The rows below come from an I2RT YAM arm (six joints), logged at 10 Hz.
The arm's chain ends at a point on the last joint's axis. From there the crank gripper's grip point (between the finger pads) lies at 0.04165 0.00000 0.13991 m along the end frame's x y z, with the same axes.
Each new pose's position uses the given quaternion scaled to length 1; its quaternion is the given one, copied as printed.
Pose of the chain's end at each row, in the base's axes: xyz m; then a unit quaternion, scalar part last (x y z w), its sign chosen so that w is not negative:
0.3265, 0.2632, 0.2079, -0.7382, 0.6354, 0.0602, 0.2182
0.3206, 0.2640, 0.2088, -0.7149, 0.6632, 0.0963, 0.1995
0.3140, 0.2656, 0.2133, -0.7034, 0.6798, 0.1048, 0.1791
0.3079, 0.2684, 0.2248, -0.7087, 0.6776, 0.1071, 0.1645
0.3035, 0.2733, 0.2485, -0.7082, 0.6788, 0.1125, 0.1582
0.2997, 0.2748, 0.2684, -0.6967, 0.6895, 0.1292, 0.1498
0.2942, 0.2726, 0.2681, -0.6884, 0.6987, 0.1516, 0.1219
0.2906, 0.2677, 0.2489, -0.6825, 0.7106, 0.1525, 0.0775
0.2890, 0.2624, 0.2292, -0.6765, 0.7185, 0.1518, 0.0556
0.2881, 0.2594, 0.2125, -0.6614, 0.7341, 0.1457, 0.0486
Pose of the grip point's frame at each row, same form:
0.3606, 0.2810, 0.0671, -0.7382, 0.6354, 0.0602, 0.2182
0.3426, 0.2839, 0.0659, -0.7149, 0.6632, 0.0963, 0.1995
0.3297, 0.2825, 0.0692, -0.7034, 0.6798, 0.1048, 0.1791
0.3203, 0.2828, 0.0801, -0.7087, 0.6776, 0.1071, 0.1645
0.3135, 0.2875, 0.1036, -0.7082, 0.6788, 0.1125, 0.1582
0.3041, 0.2905, 0.1233, -0.6967, 0.6895, 0.1292, 0.1498
0.2879, 0.2872, 0.1230, -0.6884, 0.6987, 0.1516, 0.1219
0.2745, 0.2734, 0.1039, -0.6825, 0.7106, 0.1525, 0.0775
0.2682, 0.2637, 0.0847, -0.6765, 0.7185, 0.1518, 0.0556
0.2661, 0.2585, 0.0682, -0.6614, 0.7341, 0.1457, 0.0486

